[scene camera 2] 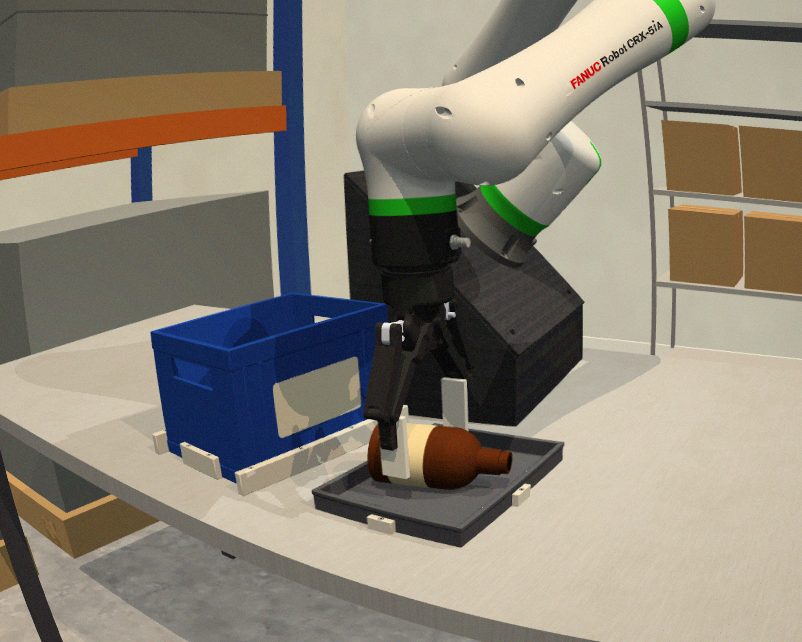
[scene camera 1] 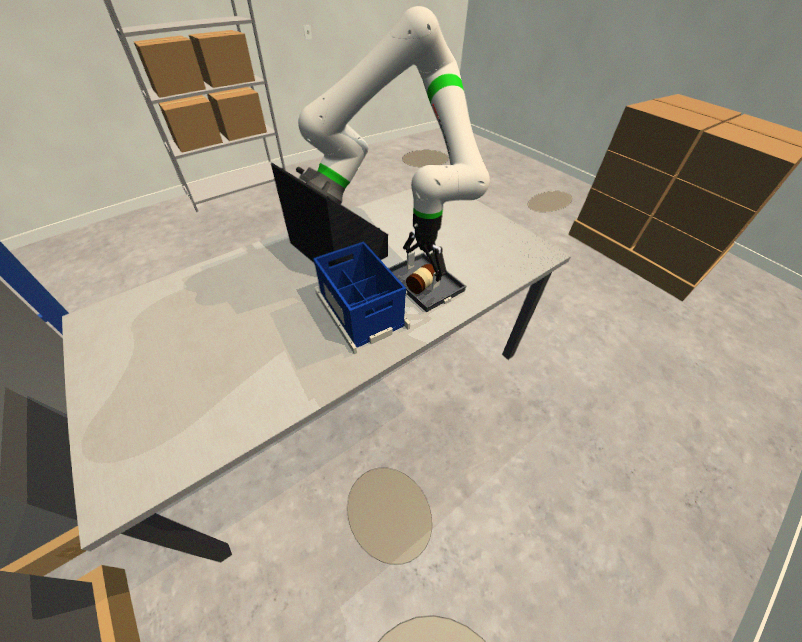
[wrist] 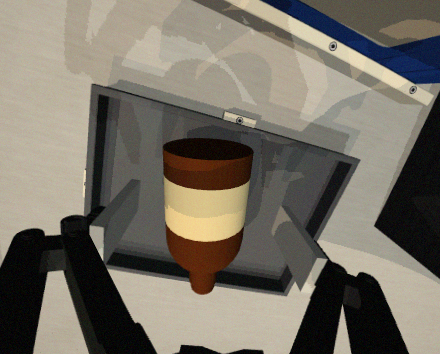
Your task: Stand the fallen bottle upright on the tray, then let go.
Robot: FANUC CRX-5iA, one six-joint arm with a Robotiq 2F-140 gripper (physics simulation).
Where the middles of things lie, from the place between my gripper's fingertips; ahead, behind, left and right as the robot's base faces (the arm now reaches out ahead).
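Guide strip point(scene camera 2: 271, 471): 160 mm to the right of my hand, 30 mm behind it, 30 mm below it. The brown bottle point(scene camera 2: 441, 457) is visible too, 20 mm to the left of my hand and 10 mm ahead of it.
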